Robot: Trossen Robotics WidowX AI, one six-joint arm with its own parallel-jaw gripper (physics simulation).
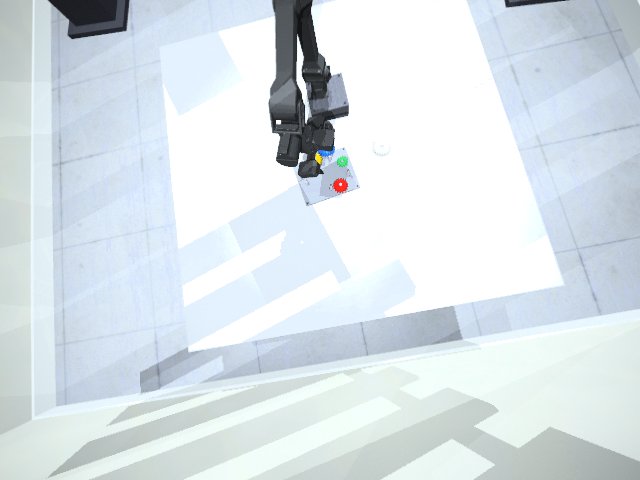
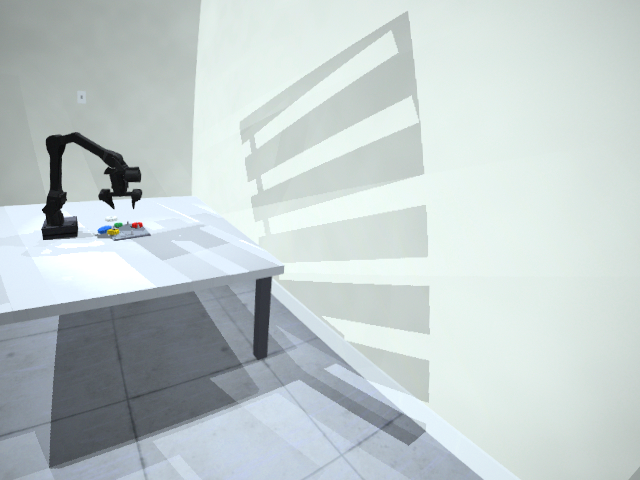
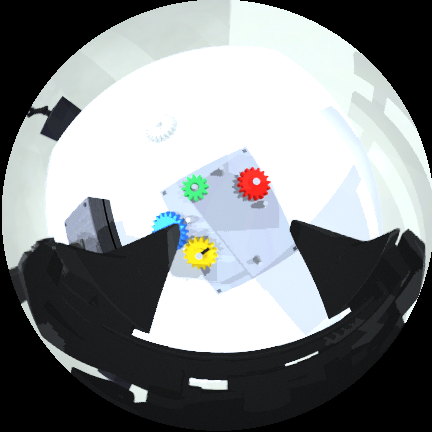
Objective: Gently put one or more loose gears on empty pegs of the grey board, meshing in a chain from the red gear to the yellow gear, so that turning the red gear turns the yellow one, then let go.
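Pixels of known places: gripper, fingertip midpoint: (image 1: 324,160) (image 2: 124,209) (image 3: 236,227); arm's base, link origin: (image 1: 319,90) (image 2: 55,223).
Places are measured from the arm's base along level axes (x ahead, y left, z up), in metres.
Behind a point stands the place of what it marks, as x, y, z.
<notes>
The grey board (image 1: 316,196) {0.392, -0.033, -0.048} (image 2: 140,234) {0.378, -0.071, -0.048} (image 3: 272,235) {0.376, -0.033, -0.048} carries the red gear (image 1: 340,184) {0.361, 0.057, -0.025} (image 2: 136,224) {0.357, 0.041, -0.033} (image 3: 253,183) and the yellow gear (image 1: 318,159) {0.254, -0.019, -0.034} (image 2: 113,231) {0.257, -0.051, -0.033} (image 3: 200,253) {0.257, -0.029, -0.026} on pegs. The small green gear (image 1: 342,161) {0.271, 0.069, -0.032} (image 2: 118,224) (image 3: 194,187) {0.270, 0.067, -0.027} sits around a peg, apart from red and yellow. The blue gear (image 1: 326,151) {0.227, 0.013, -0.031} (image 2: 104,228) {0.208, 0.020, -0.040} (image 3: 168,225) looks tilted at the board's edge, beside the yellow gear and a bare peg (image 3: 188,220) {0.251, 0.022, -0.027}; a finger partly hides it. The white gear (image 1: 381,148) {0.229, 0.215, -0.039} (image 2: 111,218) {0.223, 0.193, -0.041} (image 3: 161,128) {0.225, 0.205, -0.041} lies off the board. My gripper (image 2: 123,207) {0.307, 0.008, 0.056} (image 3: 236,227) {0.307, 0.008, 0.056} is open and empty above the board.
More bare pegs (image 3: 217,171) {0.308, 0.087, -0.039} (image 3: 256,260) {0.338, -0.063, -0.034} stand on the board, one close to the red gear. The arm's dark base (image 1: 338,98) {0.042, 0.068, 0.003} (image 2: 59,227) {0.027, -0.044, -0.004} (image 3: 86,225) {0.059, 0.053, 0.002} stands on the white table (image 2: 206,279) {0.609, -0.567, -0.059}, behind the blue gear. Bright light washes out the table around the white gear.
</notes>
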